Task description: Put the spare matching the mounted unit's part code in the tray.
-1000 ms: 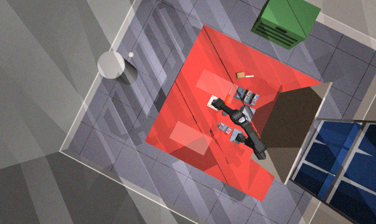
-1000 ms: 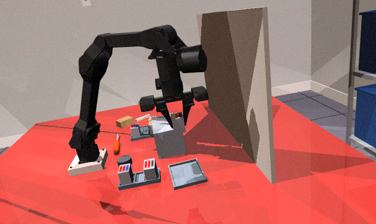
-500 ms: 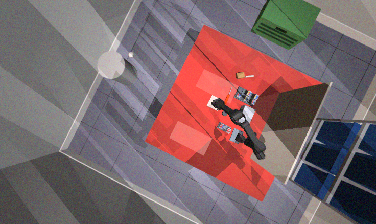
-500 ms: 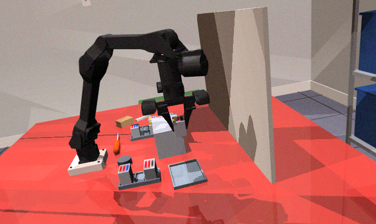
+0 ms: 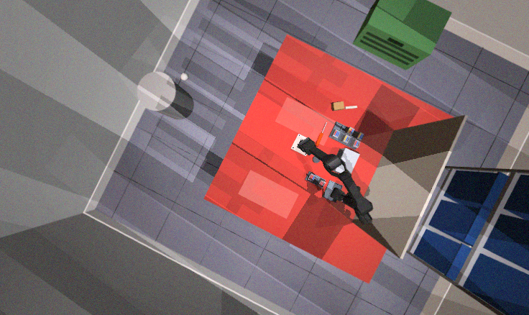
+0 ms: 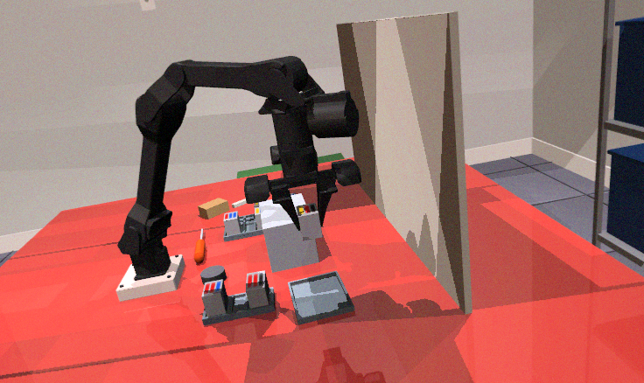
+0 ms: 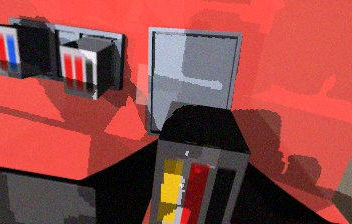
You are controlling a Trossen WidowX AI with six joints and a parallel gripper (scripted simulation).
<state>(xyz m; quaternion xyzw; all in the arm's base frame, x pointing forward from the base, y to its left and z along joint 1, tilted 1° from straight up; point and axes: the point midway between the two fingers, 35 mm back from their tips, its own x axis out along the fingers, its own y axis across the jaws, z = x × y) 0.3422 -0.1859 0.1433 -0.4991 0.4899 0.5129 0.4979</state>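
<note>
The holder is 150 mm behind my gripper tip, 130 mm below it and 20 mm to the left of it. Round my gripper tip: tall beige panel (230 mm to the left, 200 mm ahead, 80 mm above); mounted unit (220 mm to the left, 90 mm below, 50 mm behind); tan block (540 mm to the left, 260 mm behind, 130 mm below).
</note>
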